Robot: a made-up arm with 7 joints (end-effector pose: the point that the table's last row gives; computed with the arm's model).
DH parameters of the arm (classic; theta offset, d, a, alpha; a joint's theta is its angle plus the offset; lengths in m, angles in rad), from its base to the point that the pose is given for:
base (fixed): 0 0 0 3.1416
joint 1: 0 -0.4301 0 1.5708
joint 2: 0 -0.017 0 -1.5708
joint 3: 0 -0.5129 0 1.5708
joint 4: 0 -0.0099 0 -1.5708
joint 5: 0 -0.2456 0 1.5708
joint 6: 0 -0.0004 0 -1.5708
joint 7: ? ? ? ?
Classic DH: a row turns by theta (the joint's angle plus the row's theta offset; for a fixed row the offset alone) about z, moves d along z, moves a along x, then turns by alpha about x.
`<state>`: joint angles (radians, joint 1 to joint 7).
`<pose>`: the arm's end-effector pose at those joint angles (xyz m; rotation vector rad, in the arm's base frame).
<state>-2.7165 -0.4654 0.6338 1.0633 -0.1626 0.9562 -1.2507</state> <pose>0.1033 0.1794 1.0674 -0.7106 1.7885 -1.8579</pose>
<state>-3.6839 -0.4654 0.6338 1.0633 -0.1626 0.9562 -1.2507</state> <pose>-0.0891 0.1868 1.0674 -1.2744 1.0930 -1.1770</pose>
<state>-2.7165 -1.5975 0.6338 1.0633 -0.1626 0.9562 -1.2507</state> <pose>0.6184 -0.0538 0.6826 1.4999 -2.4481 0.9057</pose>
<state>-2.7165 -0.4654 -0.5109 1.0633 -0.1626 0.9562 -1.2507</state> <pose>-0.0552 -0.1385 1.0741 -0.9409 1.2484 -0.7698</pose>
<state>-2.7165 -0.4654 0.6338 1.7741 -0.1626 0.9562 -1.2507</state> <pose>0.0244 0.1913 0.8488 -0.6475 0.9264 -2.2123</pose>
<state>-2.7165 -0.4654 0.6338 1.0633 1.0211 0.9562 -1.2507</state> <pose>0.2154 0.2058 1.0689 0.9126 1.7839 -1.9704</pose>
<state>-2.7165 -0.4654 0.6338 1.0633 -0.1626 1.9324 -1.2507</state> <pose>0.1121 0.1111 0.9709 -0.5653 0.6019 -2.1308</pose>
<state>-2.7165 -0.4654 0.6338 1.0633 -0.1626 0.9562 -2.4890</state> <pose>0.1033 0.1794 1.0674 1.6402 -1.0593 1.9094</pose>
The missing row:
joint 7: 0 -0.1264 0 0
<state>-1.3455 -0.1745 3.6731 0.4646 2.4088 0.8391 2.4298</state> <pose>-0.1270 -0.1574 1.2504 2.5281 -1.4549 0.6031</pose>
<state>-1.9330 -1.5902 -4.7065 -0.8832 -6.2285 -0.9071 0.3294</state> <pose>-0.0497 -0.7045 0.4146 -1.0425 1.3235 -0.7978</pose>
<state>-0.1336 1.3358 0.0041 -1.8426 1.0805 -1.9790 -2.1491</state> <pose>0.3427 0.1227 0.6933 0.9611 0.1927 0.2944</pose>
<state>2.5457 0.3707 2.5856 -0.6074 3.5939 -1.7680 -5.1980</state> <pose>-0.1928 -0.1975 1.1382 -0.1905 -2.4163 0.7715</pose>
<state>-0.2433 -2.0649 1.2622 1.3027 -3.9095 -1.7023 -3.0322</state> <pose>-0.4296 -0.3401 0.3295 2.4355 1.8897 -0.5561</pose>
